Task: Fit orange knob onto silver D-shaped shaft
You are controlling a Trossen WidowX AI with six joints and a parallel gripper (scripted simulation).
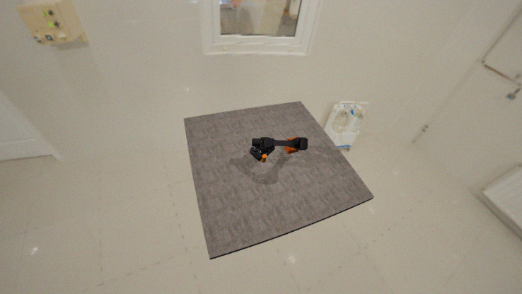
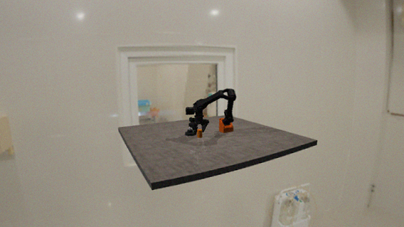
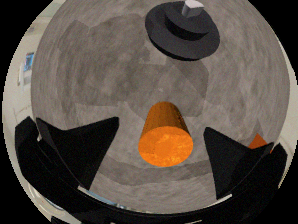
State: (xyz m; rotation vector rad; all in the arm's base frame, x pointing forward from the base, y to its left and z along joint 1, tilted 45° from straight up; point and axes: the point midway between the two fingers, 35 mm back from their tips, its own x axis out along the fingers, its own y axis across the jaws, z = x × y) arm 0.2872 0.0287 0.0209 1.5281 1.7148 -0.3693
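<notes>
Now: the orange knob 10 mm above my gripper tip. Round my gripper tip: round pedestal 110 mm to the right, 30 mm ahead.
</notes>
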